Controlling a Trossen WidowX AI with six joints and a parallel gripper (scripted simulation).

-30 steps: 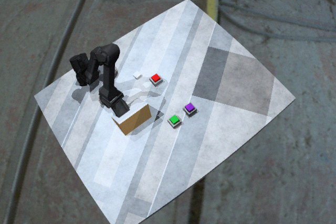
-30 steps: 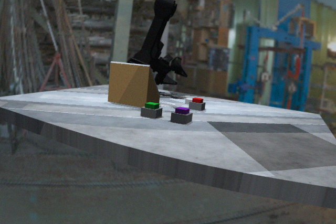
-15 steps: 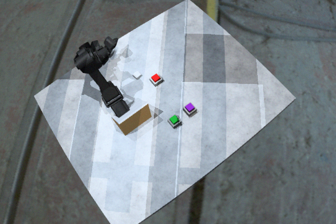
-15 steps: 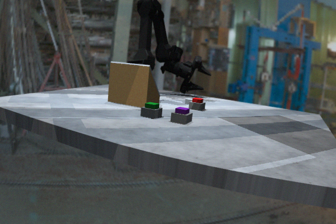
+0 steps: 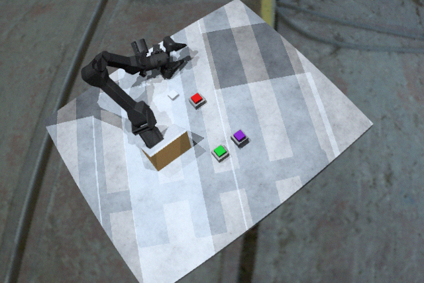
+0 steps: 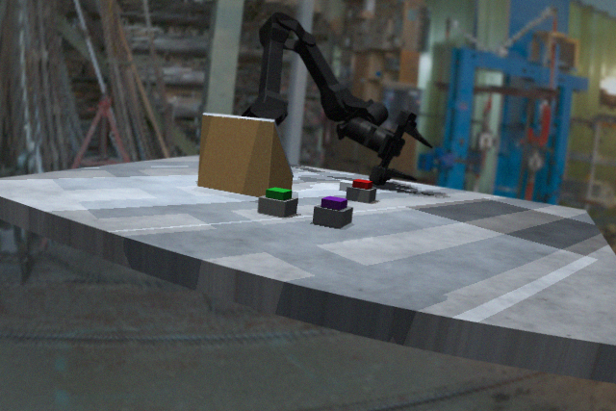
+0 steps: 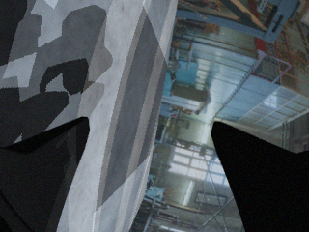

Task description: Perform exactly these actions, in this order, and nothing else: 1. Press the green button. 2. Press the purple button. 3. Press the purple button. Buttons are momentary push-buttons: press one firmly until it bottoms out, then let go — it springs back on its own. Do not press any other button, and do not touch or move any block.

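The green button is 43 cm to the right of my gripper tip, 17 cm behind it and 4 cm below it. From my gripper tip the other things lie so: red button: 19 cm to the right, 9 cm behind, 4 cm below; then purple button: 42 cm to the right, 7 cm behind, 4 cm below; then small white block: 15 cm behind, 10 cm to the right, 6 cm below.
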